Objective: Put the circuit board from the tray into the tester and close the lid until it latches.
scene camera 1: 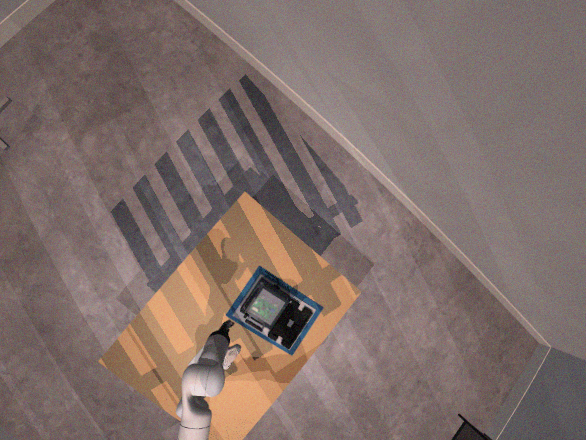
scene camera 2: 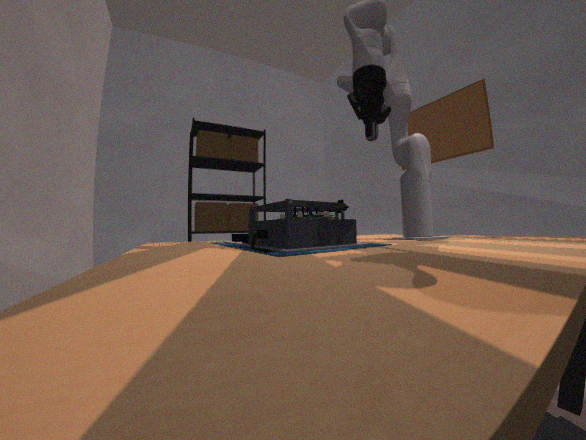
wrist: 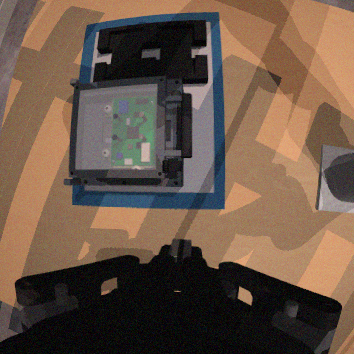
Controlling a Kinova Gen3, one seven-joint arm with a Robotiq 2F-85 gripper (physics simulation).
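Note:
The green circuit board (wrist: 133, 130) (scene camera 1: 268, 305) lies inside the dark tester (wrist: 173, 140) (scene camera 1: 253, 312) (scene camera 2: 304, 231), under its see-through lid (wrist: 93, 126), which lies flat over it. The black tray (wrist: 151, 38) (scene camera 1: 293, 325) beside the tester holds nothing. Both sit on a blue mat (wrist: 219, 140) (scene camera 1: 310, 305) (scene camera 2: 335, 250). My gripper (wrist: 181, 251) (scene camera 2: 372, 133) (scene camera 1: 227, 325) is shut and empty. It hangs high above the table, off the mat's edge on the tester's side.
The orange table (scene camera 1: 173, 323) (scene camera 2: 291, 349) (wrist: 281, 123) carries the mat. The arm's grey base plate (wrist: 328, 189) sits on the table at the right of the wrist view. A black shelf rack (scene camera 2: 191, 175) with boxes stands behind the table.

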